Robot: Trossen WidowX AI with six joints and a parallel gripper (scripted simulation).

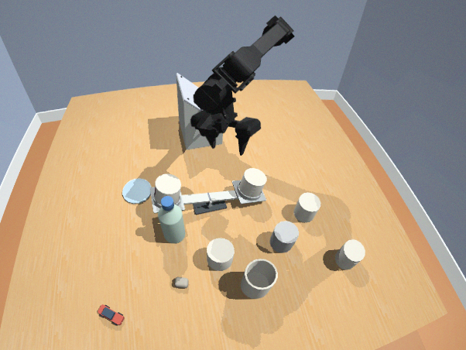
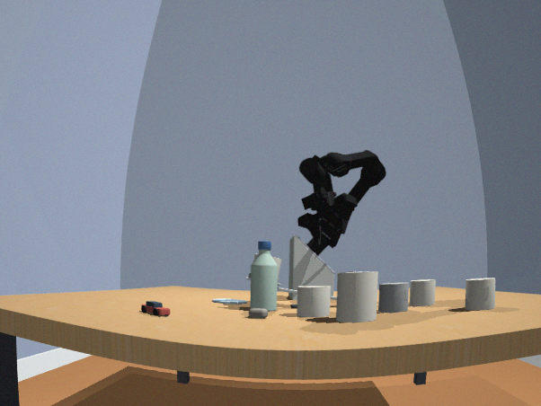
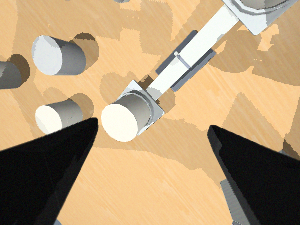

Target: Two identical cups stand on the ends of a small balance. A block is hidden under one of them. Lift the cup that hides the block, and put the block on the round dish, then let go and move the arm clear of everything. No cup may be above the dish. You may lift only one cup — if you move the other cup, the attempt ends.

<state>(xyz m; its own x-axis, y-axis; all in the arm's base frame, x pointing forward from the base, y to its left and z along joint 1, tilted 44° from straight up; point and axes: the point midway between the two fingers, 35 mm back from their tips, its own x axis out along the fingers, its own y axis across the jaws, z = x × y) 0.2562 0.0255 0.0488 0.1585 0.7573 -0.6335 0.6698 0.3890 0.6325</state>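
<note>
Right now my gripper tip is 2 cm short of the teal block, 8 cm to the right of it and 15 cm above it. Also, from my gripper tip: round light-blue dish 3 cm behind, 29 cm to the right, 18 cm below; green bottle 14 cm ahead, 16 cm to the right, 7 cm below; balance 4 cm ahead, 5 cm to the right, 15 cm below.
</note>
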